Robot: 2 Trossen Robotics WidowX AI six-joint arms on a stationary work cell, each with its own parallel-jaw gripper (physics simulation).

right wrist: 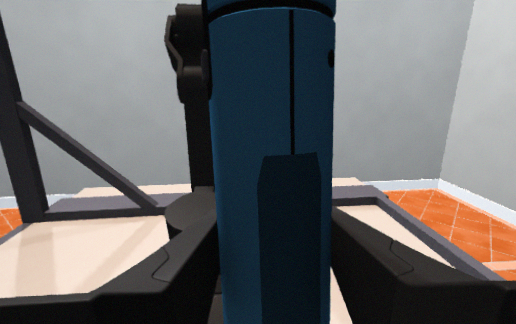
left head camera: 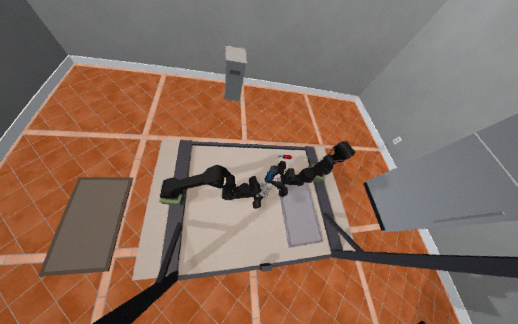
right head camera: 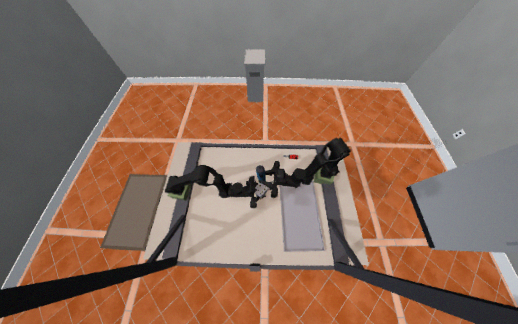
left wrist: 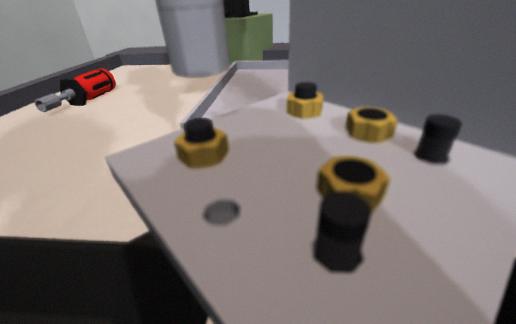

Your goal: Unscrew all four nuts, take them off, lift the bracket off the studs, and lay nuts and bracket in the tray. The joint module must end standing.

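Pixels of known places: left gripper, between the fingertips: (left head camera: pixel 266 191) (right head camera: pixel 266 191); right gripper, between the fingertips: (right wrist: pixel 271 217) (left head camera: pixel 267 176) (right head camera: pixel 258 176); left arm's base, origin of its link: (left head camera: pixel 172 193) (right head camera: pixel 178 189); right arm's base, origin of its link: (right head camera: pixel 326 173) (left wrist: pixel 232 16).
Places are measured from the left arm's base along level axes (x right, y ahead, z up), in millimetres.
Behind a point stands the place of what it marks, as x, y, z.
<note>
The joint module is mostly hidden under the grey bracket plate (left head camera: pixel 265 189) @[-85, 503, 3] (right head camera: pixel 260 190) @[-78, 489, 5] (left wrist: pixel 280 145) @[-91, 491, 3]. Four brass nuts (left wrist: pixel 201 151) @[-105, 479, 7] (left wrist: pixel 305 106) @[-88, 508, 7] (left wrist: pixel 371 133) @[-71, 497, 6] (left wrist: pixel 381 187) sit on the plate: black stud ends stick up from two, and black fills the centres of the others. Two taller black posts (left wrist: pixel 345 225) (left wrist: pixel 436 140) @[-59, 492, 8] and a round hole also show. My left gripper (left head camera: pixel 259 193) @[-92, 523, -42] (right head camera: pixel 254 193) is shut on the joint module; the contact is hidden. My right gripper (left head camera: pixel 276 177) @[-108, 474, 143] (right head camera: pixel 267 179) @[-108, 474, 143] (right wrist: pixel 271 217) @[-108, 474, 143] is shut on an upright blue power tool (left head camera: pixel 270 174) @[-91, 471, 213] (right head camera: pixel 260 173) @[-86, 485, 245] (right wrist: pixel 250 125) @[-102, 504, 186].
The grey tray (left head camera: pixel 305 244) @[198, 767, -47] (right head camera: pixel 304 249) @[191, 779, -59] (left wrist: pixel 262 64) @[-190, 814, -52] lies on the table at the right in the head views. A red screwdriver (left head camera: pixel 287 157) @[-362, 671, -40] (right head camera: pixel 293 157) @[-360, 674, -39] (left wrist: pixel 95 84) @[-356, 670, -45] lies near the table's back edge. A grey cylinder (left wrist: pixel 194 40) @[-109, 491, 26] hangs beyond the plate. A raised dark frame (right head camera: pixel 260 146) @[-414, 433, -47] borders the table.
</note>
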